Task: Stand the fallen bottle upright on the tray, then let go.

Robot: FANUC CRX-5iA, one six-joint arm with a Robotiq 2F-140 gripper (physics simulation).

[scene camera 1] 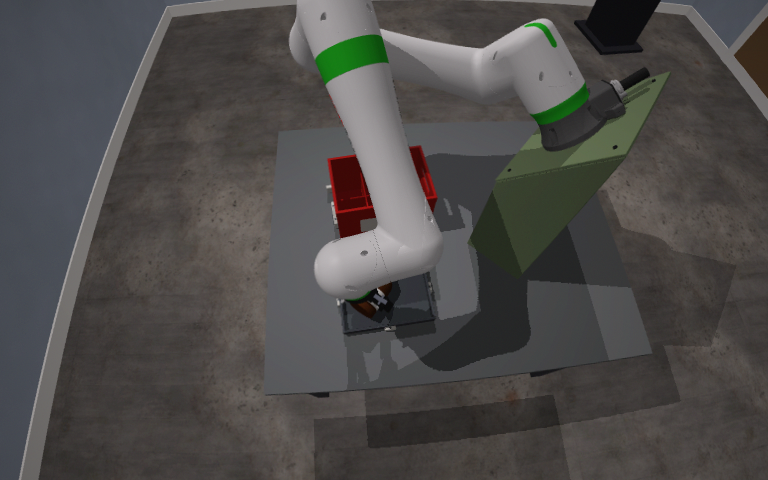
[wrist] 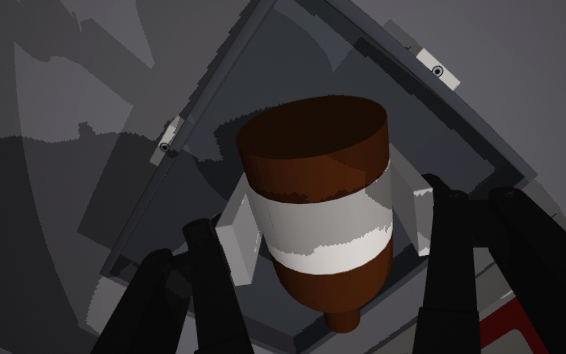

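Pixels of known places: arm's base, origin of its link: (scene camera 1: 574,131).
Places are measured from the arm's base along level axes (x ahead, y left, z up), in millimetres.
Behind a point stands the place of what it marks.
Note:
The brown bottle (scene camera 1: 362,309) {z -384, x 520, y 158 mm} (wrist: 325,235) {z -365, x 494, y 127 mm} with a white label lies on its side, not upright, over the dark tray (scene camera 1: 417,314) {z -439, x 374, y 193 mm} (wrist: 300,60) {z -439, x 542, y 167 mm}. In the wrist view its flat base is toward the top and its narrow neck points to the bottom. My gripper (scene camera 1: 380,300) {z -421, x 490, y 122 mm} (wrist: 320,181) {z -421, x 490, y 122 mm} is shut on the bottle, with a pale pad on each side of the label. In the scene view the wrist and fingers hide much of the bottle. I cannot tell whether the bottle touches the tray floor.
A red open box (scene camera 1: 348,219) {z -311, x 504, y -74 mm} (wrist: 517,317) {z -400, x 477, y -72 mm} stands behind the tray on the grey table (scene camera 1: 305,350) {z -444, x 694, y 217 mm}. The green pedestal (scene camera 1: 546,217) {z -128, x 81, y 128 mm} carries the arm at the right. The tray has low walls, with white clips (scene camera 1: 389,328) {z -429, x 460, y 214 mm} (wrist: 438,71) {z -429, x 578, y 102 mm} outside them.

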